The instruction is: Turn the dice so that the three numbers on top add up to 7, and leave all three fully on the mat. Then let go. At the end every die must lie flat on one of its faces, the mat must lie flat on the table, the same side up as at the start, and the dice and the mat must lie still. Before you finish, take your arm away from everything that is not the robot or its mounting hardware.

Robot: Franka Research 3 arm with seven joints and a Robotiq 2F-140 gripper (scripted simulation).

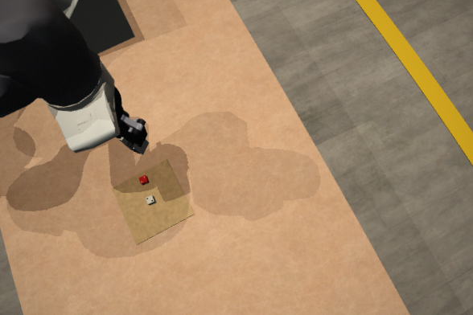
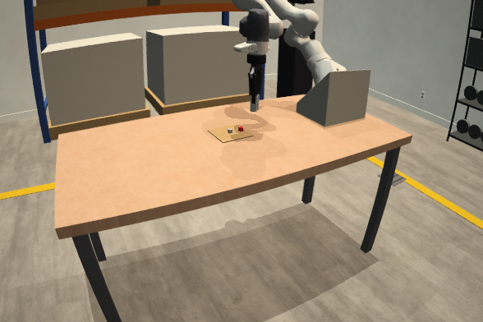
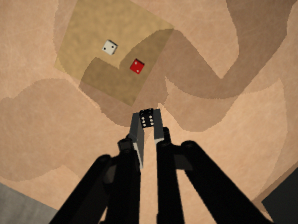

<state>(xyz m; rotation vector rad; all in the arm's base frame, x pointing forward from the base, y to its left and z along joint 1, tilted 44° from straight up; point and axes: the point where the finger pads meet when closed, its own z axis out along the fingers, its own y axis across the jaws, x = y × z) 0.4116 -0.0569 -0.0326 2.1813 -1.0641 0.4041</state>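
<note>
Now: hand 90 mm short of the white die, 40 mm to the left of it and 120 mm above it. Round my hand: black die 30 mm below; red die 40 mm ahead, 40 mm to the right, 120 mm below; tan mat 90 mm ahead, 40 mm to the right, 130 mm below.
</note>
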